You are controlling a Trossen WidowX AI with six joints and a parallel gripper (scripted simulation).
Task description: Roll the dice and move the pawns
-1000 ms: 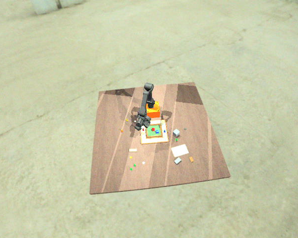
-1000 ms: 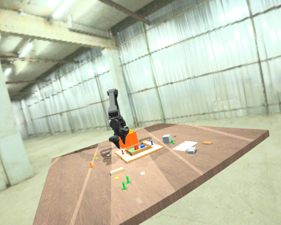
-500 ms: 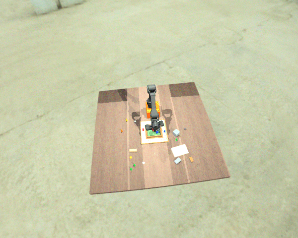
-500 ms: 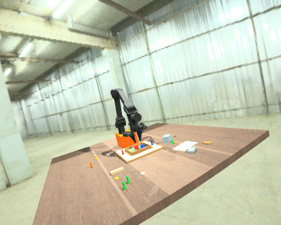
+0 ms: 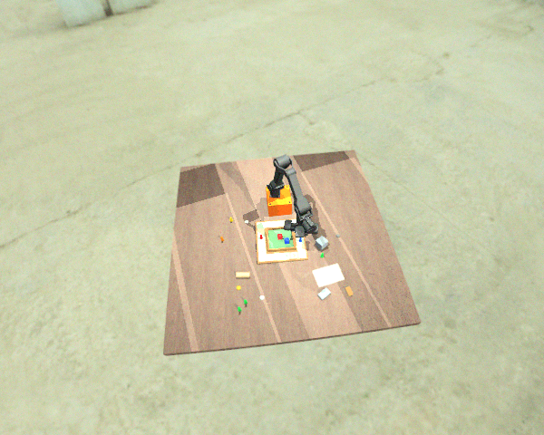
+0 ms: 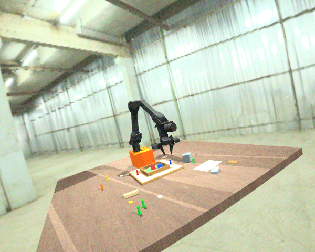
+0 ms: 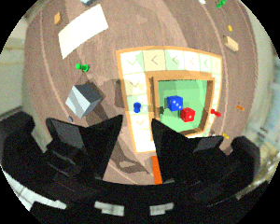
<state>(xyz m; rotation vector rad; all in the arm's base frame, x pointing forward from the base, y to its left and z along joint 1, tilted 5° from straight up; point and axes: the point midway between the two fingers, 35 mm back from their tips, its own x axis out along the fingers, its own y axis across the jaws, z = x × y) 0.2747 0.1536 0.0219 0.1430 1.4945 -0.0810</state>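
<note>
My gripper tip is now 5 cm above the blue pawn. Also, from my gripper tip: cream sheet (21 cm ahead, 15 cm to the left, 8 cm below); then grey cube (12 cm to the left, 5 cm below, 2 cm ahead); then red pawn (23 cm to the right, 5 cm below, 2 cm behind).
</note>
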